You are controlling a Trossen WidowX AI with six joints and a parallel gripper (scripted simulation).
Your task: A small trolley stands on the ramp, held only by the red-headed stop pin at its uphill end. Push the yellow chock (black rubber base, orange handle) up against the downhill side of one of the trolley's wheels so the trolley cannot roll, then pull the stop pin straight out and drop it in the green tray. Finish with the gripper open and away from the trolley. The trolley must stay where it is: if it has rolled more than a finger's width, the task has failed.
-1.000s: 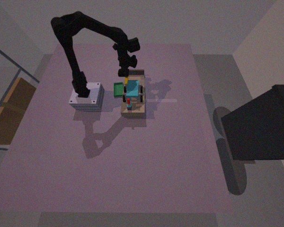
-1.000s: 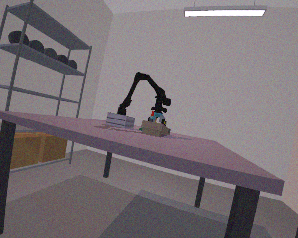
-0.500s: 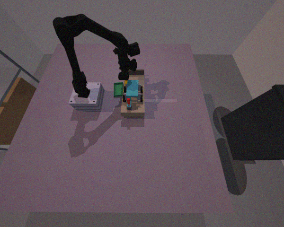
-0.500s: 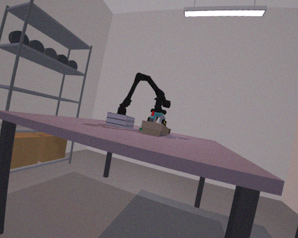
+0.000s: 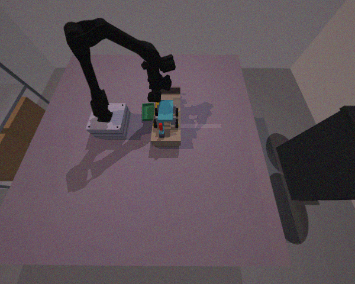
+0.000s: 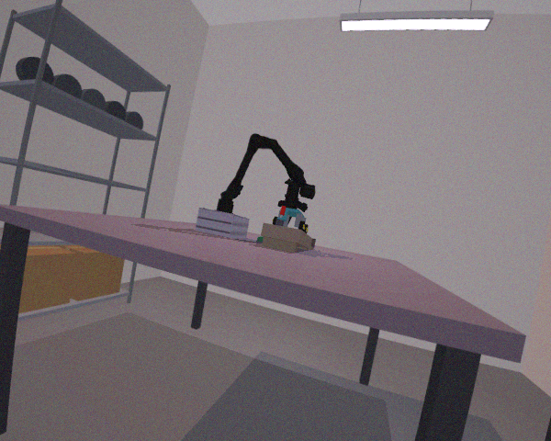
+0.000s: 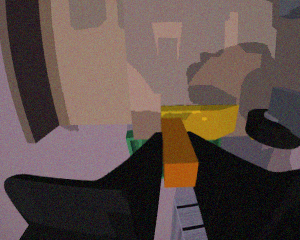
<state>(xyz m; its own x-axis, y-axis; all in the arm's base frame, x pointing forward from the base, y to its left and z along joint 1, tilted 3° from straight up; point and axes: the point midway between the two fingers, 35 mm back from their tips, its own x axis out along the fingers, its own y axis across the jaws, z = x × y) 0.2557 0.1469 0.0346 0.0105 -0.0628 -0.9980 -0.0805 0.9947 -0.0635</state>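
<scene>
The yellow chock is 20 mm to the right of my gripper tip and 10 mm below it. The rest, counted from my gripper tip: tan ramp 70 mm ahead, 110 mm to the right, 40 mm below; green tray 60 mm behind, 30 mm to the right, 100 mm below; blue trolley 70 mm ahead, 120 mm to the right, 20 mm above.
</scene>
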